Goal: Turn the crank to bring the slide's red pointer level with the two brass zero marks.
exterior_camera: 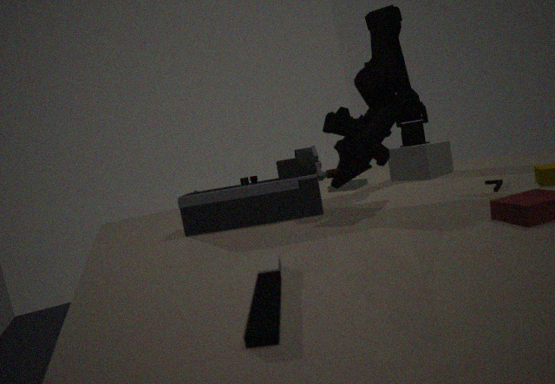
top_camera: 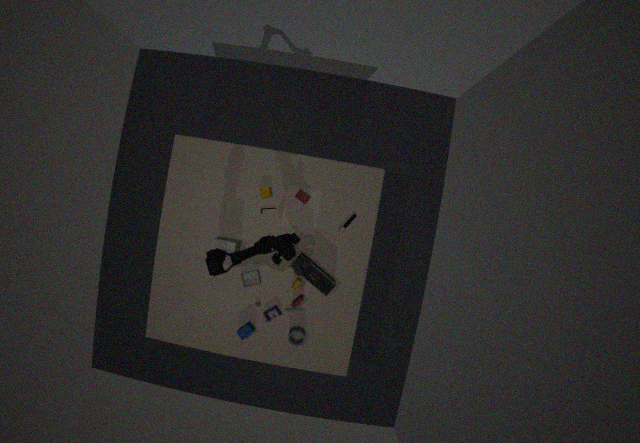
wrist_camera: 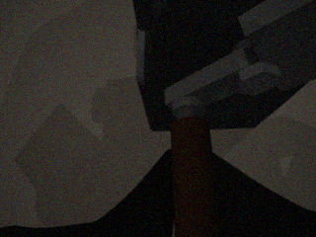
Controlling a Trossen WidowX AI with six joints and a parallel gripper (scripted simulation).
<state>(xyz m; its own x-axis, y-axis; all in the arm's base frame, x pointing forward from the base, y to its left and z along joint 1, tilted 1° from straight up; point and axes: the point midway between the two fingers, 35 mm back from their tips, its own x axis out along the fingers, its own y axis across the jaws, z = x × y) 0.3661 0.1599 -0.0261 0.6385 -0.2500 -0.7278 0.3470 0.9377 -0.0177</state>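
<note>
Now: gripper tip 3 cm below the brown crank handle, 2 cm past it and 1 cm to the right of it. From my gripper tip the other things lie so: red pointer (13 cm ahead, 7 cm to the right, 4 cm above); then grey plate (25 cm to the right, 19 cm behind, 4 cm below); then blue piece (56 cm to the right, 11 cm behind, 2 cm below).
</note>
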